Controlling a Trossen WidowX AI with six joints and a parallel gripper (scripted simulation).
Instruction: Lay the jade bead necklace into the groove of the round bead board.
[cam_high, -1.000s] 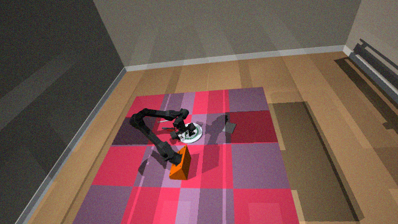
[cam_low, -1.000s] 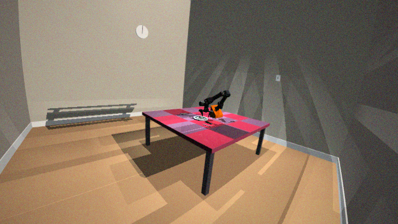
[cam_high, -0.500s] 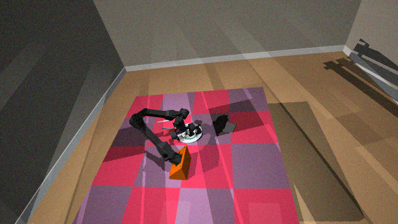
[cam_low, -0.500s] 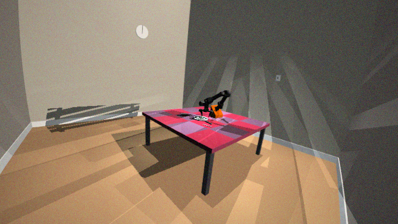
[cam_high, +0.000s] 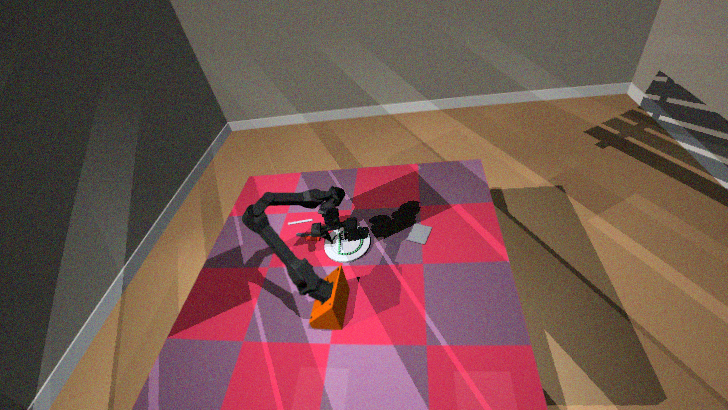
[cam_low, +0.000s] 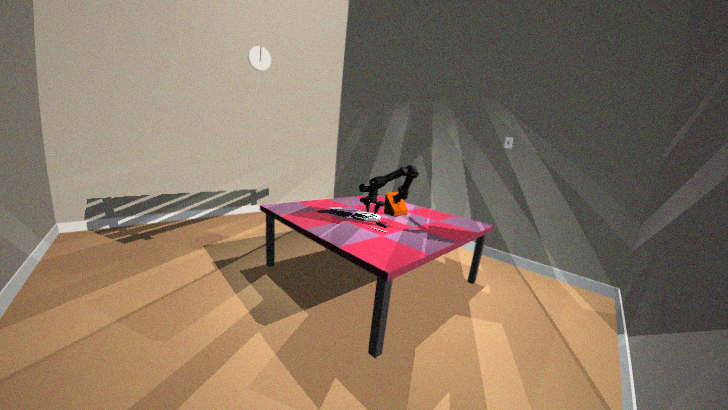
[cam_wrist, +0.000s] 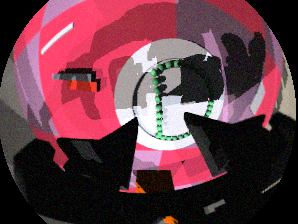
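The round white bead board lies 30 mm to the right of my gripper tip, 30 mm below it and 10 mm ahead of it. From my gripper tip the other things lie so: red-handled tool 150 mm to the left, 60 mm ahead, 30 mm below; flat grey pad 340 mm to the right, 40 mm below, 40 mm ahead; thin white rod 210 mm to the left, 160 mm ahead, 30 mm below.
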